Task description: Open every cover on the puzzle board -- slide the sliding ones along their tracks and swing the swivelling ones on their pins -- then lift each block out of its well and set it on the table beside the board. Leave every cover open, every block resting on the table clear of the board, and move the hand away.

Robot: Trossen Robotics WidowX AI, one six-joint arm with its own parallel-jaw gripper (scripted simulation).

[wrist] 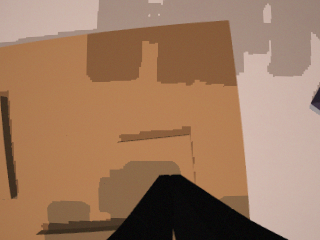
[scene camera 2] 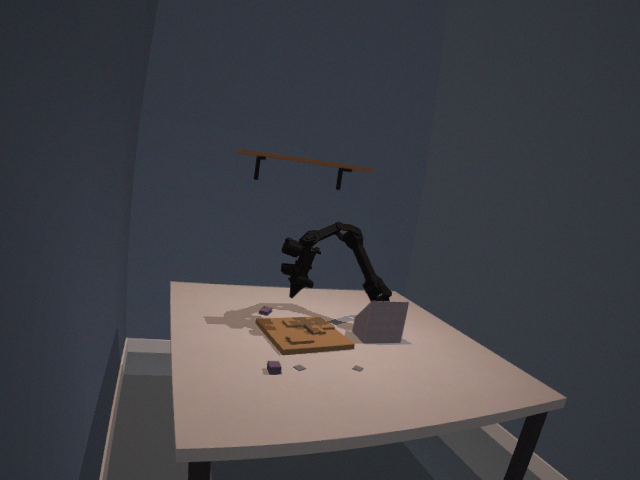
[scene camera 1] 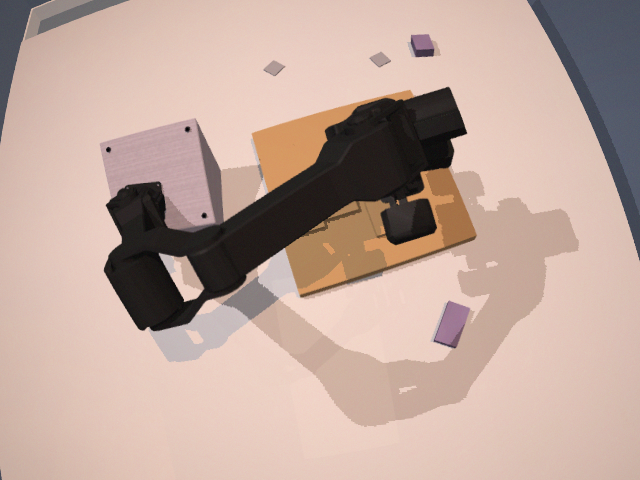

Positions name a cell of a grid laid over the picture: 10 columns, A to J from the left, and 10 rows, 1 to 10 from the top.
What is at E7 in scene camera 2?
An orange puzzle board.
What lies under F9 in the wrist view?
My gripper.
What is my gripper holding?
Nothing.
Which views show my gripper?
The wrist view, scene camera 2 and scene camera 1: all of them.
